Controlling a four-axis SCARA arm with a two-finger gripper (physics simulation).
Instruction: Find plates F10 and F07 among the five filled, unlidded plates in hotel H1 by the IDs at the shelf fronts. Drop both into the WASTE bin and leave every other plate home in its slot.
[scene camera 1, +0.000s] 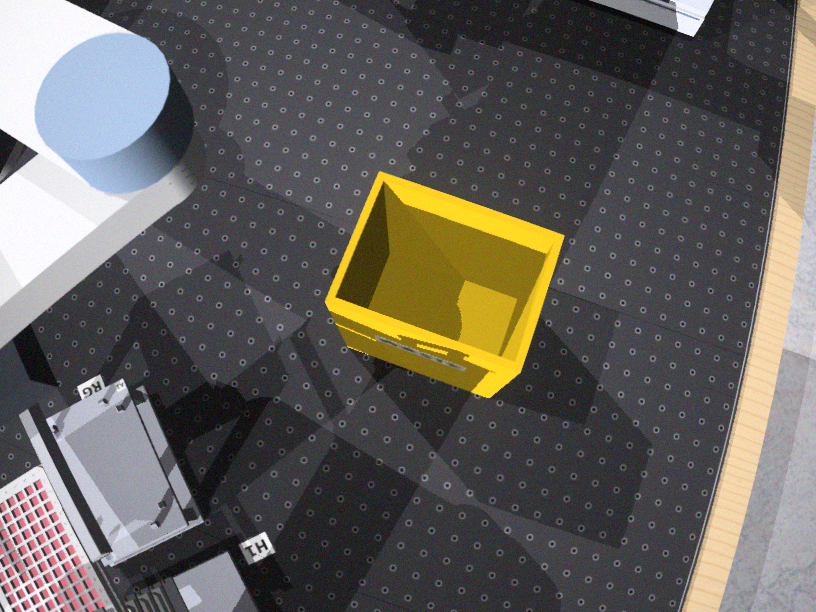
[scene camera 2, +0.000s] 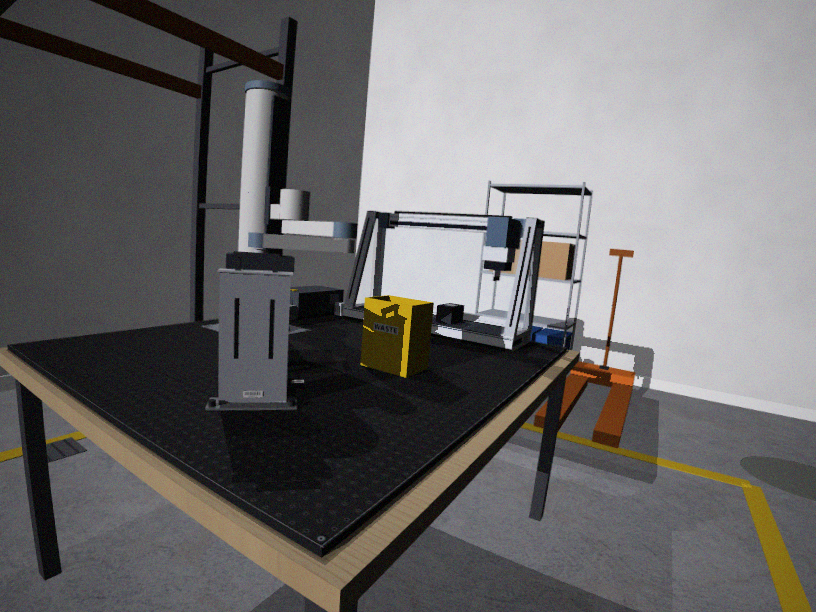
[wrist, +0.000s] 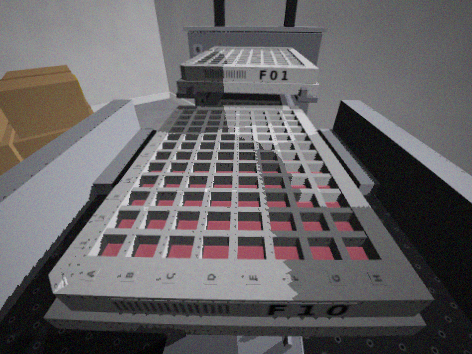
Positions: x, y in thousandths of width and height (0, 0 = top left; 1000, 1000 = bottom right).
A plate F01 shows in the wrist view (478, 196); in scene camera 1 it is out of frame, in scene camera 2 it is hidden by a hotel H1.
